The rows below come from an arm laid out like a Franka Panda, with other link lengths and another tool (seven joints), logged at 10 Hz.
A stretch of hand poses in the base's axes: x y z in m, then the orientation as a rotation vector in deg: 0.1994, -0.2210, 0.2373, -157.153, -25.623, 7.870; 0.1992, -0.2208, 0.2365, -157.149, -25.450, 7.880; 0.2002, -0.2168, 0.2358, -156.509, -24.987, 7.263; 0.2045, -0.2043, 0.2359, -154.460, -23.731, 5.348; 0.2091, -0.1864, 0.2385, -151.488, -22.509, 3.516; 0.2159, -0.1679, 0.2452, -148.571, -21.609, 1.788; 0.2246, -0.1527, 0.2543, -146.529, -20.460, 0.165; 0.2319, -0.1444, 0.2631, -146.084, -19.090, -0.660; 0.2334, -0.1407, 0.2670, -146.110, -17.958, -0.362
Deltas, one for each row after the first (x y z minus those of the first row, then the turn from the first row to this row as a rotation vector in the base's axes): -0.0002, 0.0002, -0.0008, 0.020, 0.033, -0.118; 0.0008, 0.0042, -0.0015, 0.786, -0.208, -0.475; 0.0051, 0.0167, -0.0014, 3.194, -0.990, -1.466; 0.0097, 0.0346, 0.0012, 6.472, -1.598, -2.381; 0.0165, 0.0531, 0.0079, 9.640, -2.224, -3.073; 0.0252, 0.0683, 0.0170, 11.944, -2.903, -4.000; 0.0325, 0.0766, 0.0258, 12.588, -3.230, -5.089; 0.0340, 0.0803, 0.0297, 12.610, -2.850, -5.882
